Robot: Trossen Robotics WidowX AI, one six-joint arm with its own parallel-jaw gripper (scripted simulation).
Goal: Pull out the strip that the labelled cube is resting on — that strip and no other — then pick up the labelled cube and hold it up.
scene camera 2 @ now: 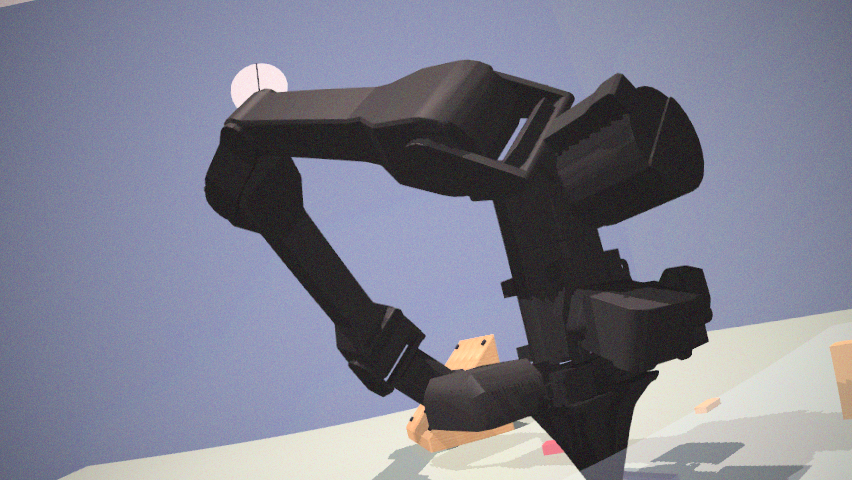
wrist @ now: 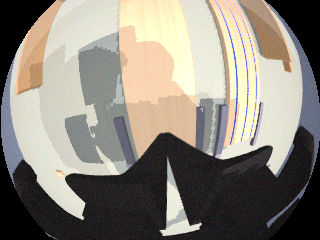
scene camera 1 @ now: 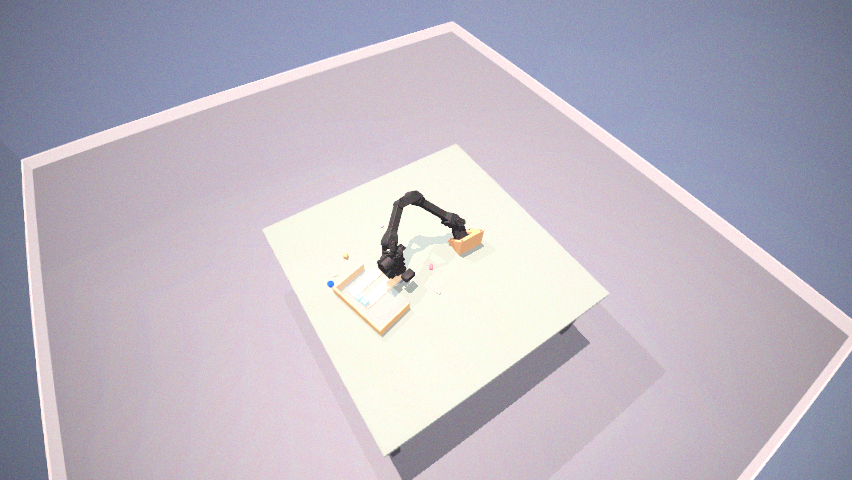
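Note:
Visible in the pictures: a wooden-rimmed tray and the gripper.

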